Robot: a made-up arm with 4 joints.
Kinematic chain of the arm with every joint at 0, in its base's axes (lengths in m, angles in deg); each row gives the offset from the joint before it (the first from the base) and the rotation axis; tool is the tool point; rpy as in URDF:
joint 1: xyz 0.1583 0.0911 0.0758 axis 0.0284 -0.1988 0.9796
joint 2: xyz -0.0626 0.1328 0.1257 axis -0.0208 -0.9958 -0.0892
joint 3: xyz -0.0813 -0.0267 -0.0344 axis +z
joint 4: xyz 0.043 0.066 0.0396 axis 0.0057 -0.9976 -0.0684
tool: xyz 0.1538 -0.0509 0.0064 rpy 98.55 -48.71 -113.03
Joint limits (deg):
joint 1: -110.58..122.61
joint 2: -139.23..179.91
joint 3: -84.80..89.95
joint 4: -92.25..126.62
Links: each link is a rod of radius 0.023 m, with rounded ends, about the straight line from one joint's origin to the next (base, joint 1, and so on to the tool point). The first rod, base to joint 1, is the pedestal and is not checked.
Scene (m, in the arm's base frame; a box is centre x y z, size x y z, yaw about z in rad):
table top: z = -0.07
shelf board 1: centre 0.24 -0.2 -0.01 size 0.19 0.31 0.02 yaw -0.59
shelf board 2: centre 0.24 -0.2 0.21 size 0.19 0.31 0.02 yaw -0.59
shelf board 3: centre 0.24 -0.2 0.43 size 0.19 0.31 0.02 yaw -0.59
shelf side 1: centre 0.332 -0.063 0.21 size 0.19 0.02 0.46 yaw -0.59
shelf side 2: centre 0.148 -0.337 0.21 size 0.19 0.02 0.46 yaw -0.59
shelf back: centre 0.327 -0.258 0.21 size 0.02 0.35 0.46 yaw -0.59
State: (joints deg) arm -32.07 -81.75 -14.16 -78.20
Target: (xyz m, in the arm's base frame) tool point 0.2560 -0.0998 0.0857
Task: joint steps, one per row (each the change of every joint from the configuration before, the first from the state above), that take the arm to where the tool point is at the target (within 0.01 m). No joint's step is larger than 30 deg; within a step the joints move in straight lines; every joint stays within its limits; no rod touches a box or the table.
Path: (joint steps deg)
1: 11.13 27.19 -8.21 12.40
2: 11.13 27.20 -8.21 12.39
3: 11.12 27.19 -8.22 12.40
4: 11.13 27.19 -8.21 12.39
5: 11.13 27.19 -8.21 12.40
6: 11.13 27.20 -8.21 12.39
7: 11.13 27.19 -8.21 12.40
8: 11.12 27.19 -8.22 12.39
9: 20.67 -15.62 -1.64 9.98
10: 20.67 -15.63 -1.65 9.97
11: 20.67 -15.62 -1.65 9.97

